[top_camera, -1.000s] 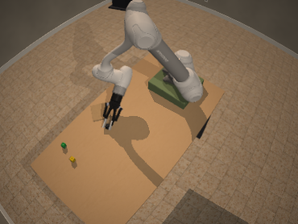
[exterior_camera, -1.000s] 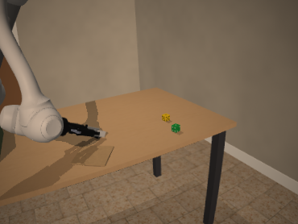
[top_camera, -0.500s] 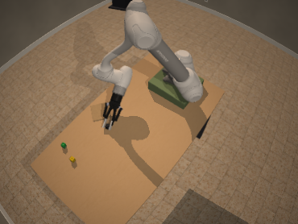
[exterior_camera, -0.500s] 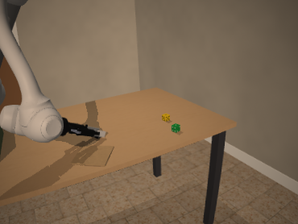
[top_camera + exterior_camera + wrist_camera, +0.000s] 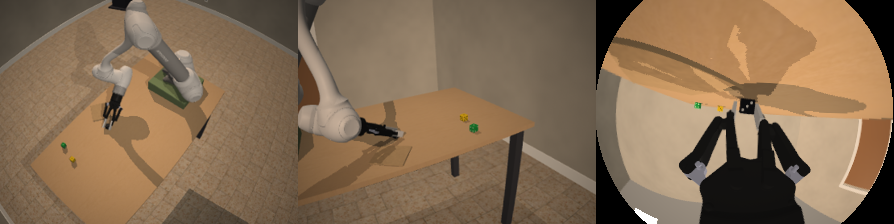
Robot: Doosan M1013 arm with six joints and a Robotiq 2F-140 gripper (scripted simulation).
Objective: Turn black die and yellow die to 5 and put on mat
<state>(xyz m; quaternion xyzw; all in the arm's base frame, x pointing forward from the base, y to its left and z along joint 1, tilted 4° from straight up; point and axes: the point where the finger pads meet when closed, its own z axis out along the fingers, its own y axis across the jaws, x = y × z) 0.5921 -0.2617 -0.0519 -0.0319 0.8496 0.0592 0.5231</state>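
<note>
Right now my hand is 20 mm above the black die and 10 mm short of it. Round my hand: mat 120 mm to the right, 80 mm behind, 30 mm below; green die 300 mm ahead, 200 mm to the right, 20 mm below; yellow die 350 mm ahead, 80 mm to the right, 20 mm below.
</note>
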